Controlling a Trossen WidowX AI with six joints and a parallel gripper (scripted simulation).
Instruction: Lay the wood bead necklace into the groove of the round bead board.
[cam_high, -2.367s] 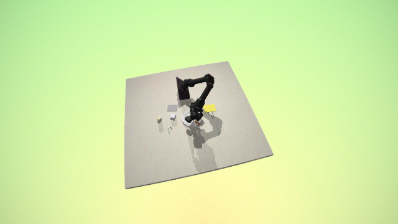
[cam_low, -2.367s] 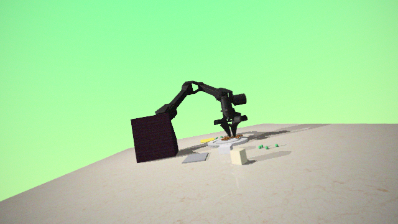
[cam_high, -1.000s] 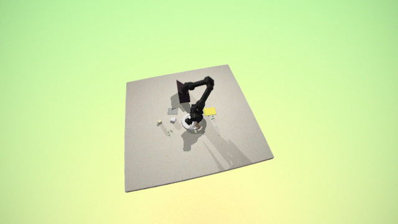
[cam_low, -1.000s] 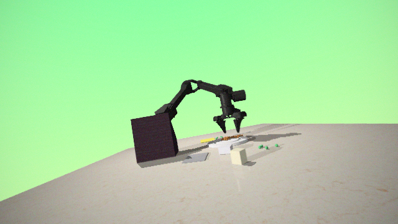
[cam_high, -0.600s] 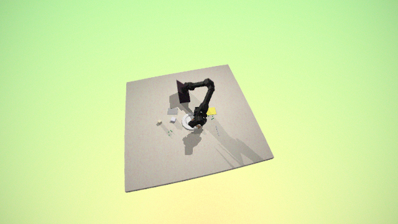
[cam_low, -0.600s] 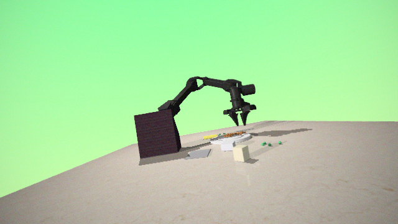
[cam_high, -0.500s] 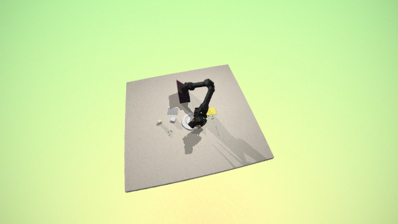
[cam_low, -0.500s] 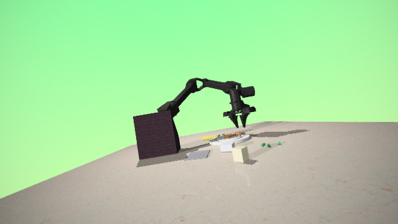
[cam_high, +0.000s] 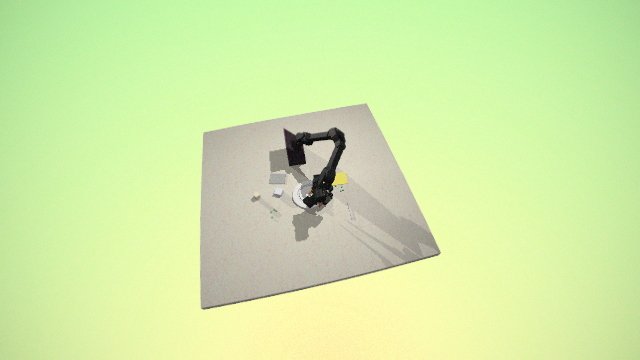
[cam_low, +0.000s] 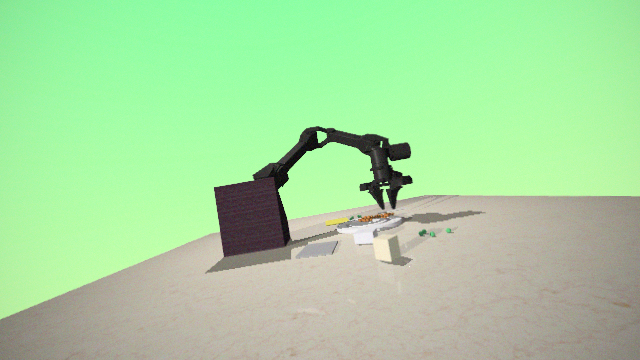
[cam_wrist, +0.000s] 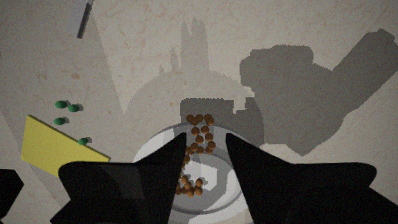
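The round white bead board lies 80 mm behind my gripper tip, 50 mm to the right of it and 20 mm below it. Also, from my gripper tip: thin white strip: 180 mm to the left, 70 mm ahead, 30 mm below; then yellow card: 170 mm behind, 150 mm to the left, 30 mm below; then grey flat plate: 240 mm behind, 230 mm to the right, 30 mm below.
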